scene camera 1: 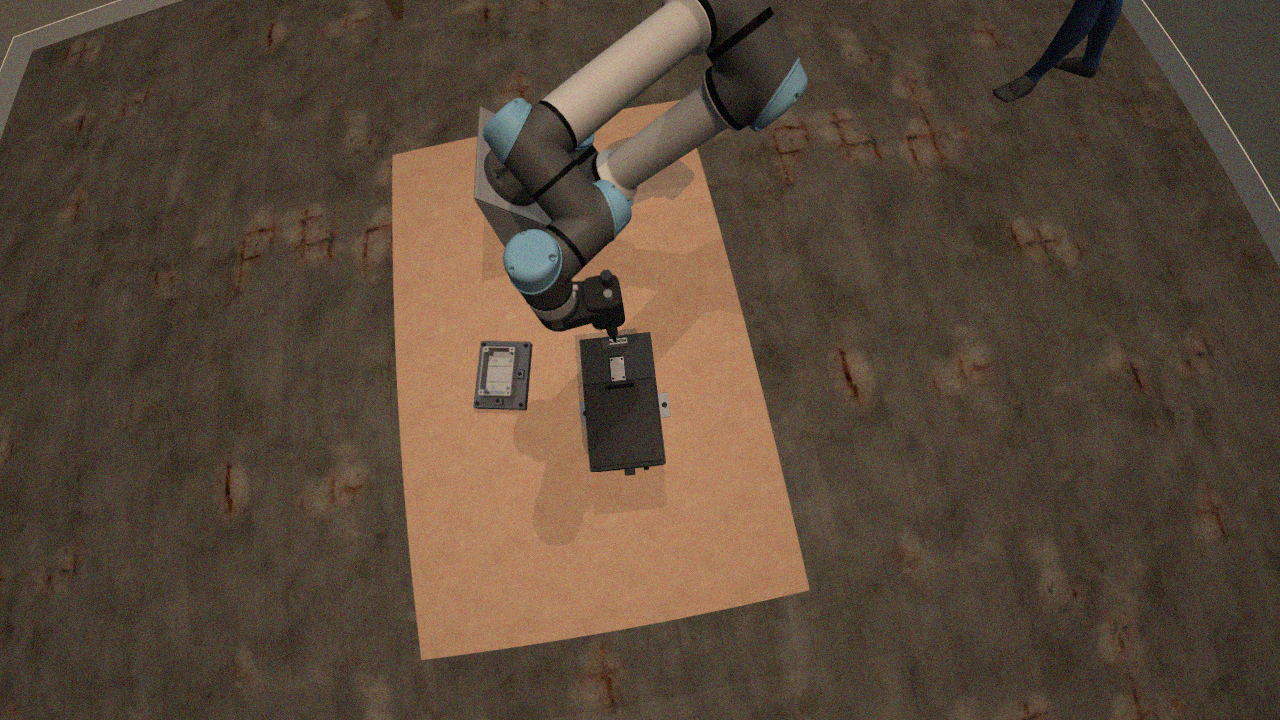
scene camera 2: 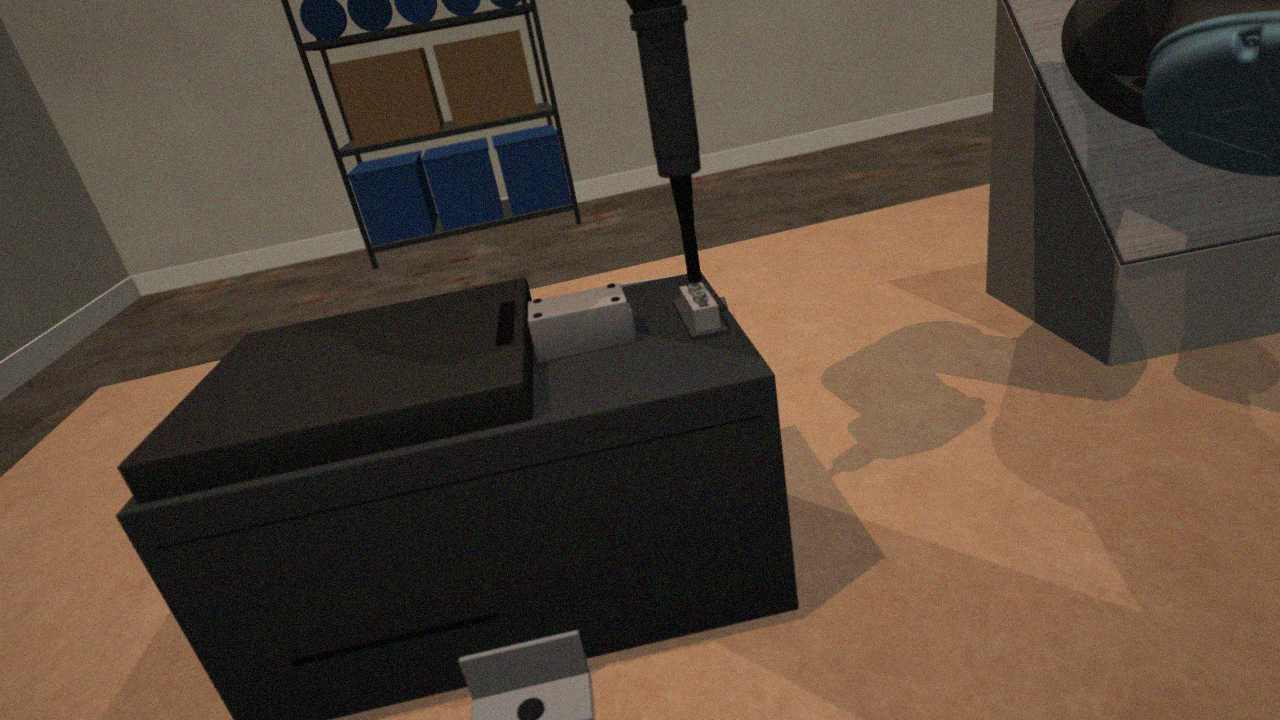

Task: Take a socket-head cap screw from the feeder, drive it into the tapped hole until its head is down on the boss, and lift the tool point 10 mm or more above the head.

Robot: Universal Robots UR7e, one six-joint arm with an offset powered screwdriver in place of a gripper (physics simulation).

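Note:
The black screw feeder stands on the tan mat. A small pale pick-up block with screw-like grey shapes on top sits at the end of its deck. My screwdriver's tool point is upright at the far end of this block, at or just above its top; contact is too small to tell. Whether a screw is on the bit cannot be seen. The dark workpiece plate with a pale recessed middle lies left of the feeder in scene camera 1. Its tapped hole and boss are too small to identify.
A white block with dark holes stands on the feeder's deck. A metal bracket sits at the feeder's side. The robot's grey pedestal stands on the tan mat. A shelf rack stands by the wall. A person's legs show at upper right.

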